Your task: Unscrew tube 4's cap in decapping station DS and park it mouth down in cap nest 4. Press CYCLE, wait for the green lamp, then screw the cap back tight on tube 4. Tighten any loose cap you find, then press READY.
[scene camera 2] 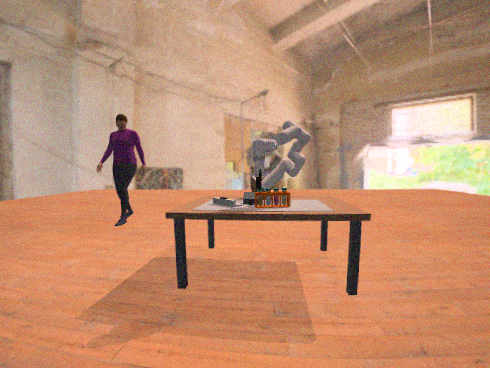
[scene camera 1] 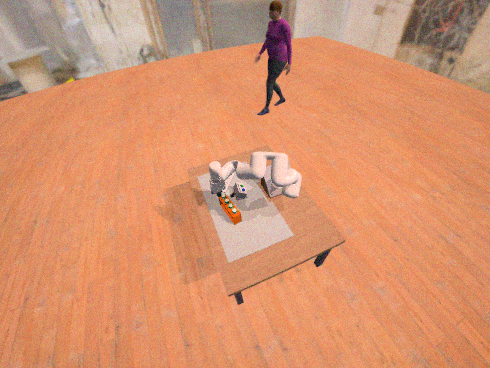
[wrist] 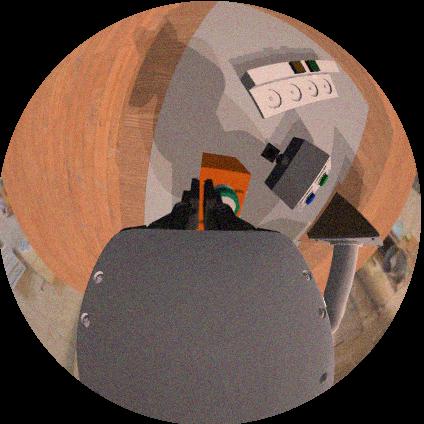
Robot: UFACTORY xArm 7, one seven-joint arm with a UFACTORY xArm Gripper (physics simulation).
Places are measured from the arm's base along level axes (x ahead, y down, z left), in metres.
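Pixels of known places: gripper, fingertip midpoint: (scene camera 2: pixel 258 188) (scene camera 1: pixel 219 196) (wrist: pixel 200 191); arm's base, link origin: (scene camera 2: pixel 263 187) (wrist: pixel 346 242).
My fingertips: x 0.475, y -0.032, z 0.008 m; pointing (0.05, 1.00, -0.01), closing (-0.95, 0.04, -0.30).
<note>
For each thing: its top centre in the pictures, then the offset to it from my fingertips. "pt": a spot on its surface instead. Level surfaces: height alone.
- orange rack, top centre: (wrist: pixel 212 242) (scene camera 2: pixel 272 190) (scene camera 1: pixel 229 204) dx -0.048, dy +0.020, dz +0.083 m
- end cap, top centre: (wrist: pixel 224 207) dx -0.029, dy -0.002, dz +0.007 m
- cap nest block, top centre: (wrist: pixel 314 80) (scene camera 2: pixel 226 197) (scene camera 1: pixel 224 178) dx -0.097, dy +0.069, dz -0.232 m
- dark box, top centre: (wrist: pixel 316 187) (scene camera 2: pixel 252 191) (scene camera 1: pixel 239 186) dx -0.175, dy +0.039, dz -0.064 m
- green button, top centre: (wrist: pixel 325 181) dx -0.199, dy +0.048, dz -0.085 m
- blue button, top centre: (wrist: pixel 312 200) dx -0.195, dy +0.048, dz -0.040 m
- small black square fixture, surface spot: (wrist: pixel 270 152) pt dx -0.104, dy +0.115, dz -0.070 m
- grey mat, surface height: dy +0.123 m
The orange rack (scene camera 1: pixel 233 215) (scene camera 2: pixel 272 206) (wrist: pixel 225 176) stands on the mat and holds several upright tubes with green caps. The end cap (wrist: pixel 231 202), green with a white top, is on a tube in the rack; its number is not readable. My gripper (scene camera 2: pixel 259 187) (wrist: pixel 200 191) is shut and empty, its fingertips over the rack just left of that cap in the wrist view. The cap nest block (scene camera 2: pixel 225 202) (wrist: pixel 285 95) is white, with round nests that look empty. The dark box (scene camera 1: pixel 241 190) (wrist: pixel 297 172) carries a green button (wrist: pixel 323 180), a blue button (wrist: pixel 310 199) and a small black square fixture (wrist: pixel 270 152).
The grey mat (scene camera 1: pixel 250 240) (wrist: pixel 240 30) lies on the wooden table (scene camera 1: pixel 280 265) (scene camera 2: pixel 320 217). Two dark squares, brown (wrist: pixel 298 67) and green (wrist: pixel 313 65), sit on the nest block's raised back. The arm's base stands beyond the dark box. A person (scene camera 1: pixel 278 47) (scene camera 2: pixel 125 150) is on the floor away from the table.
</note>
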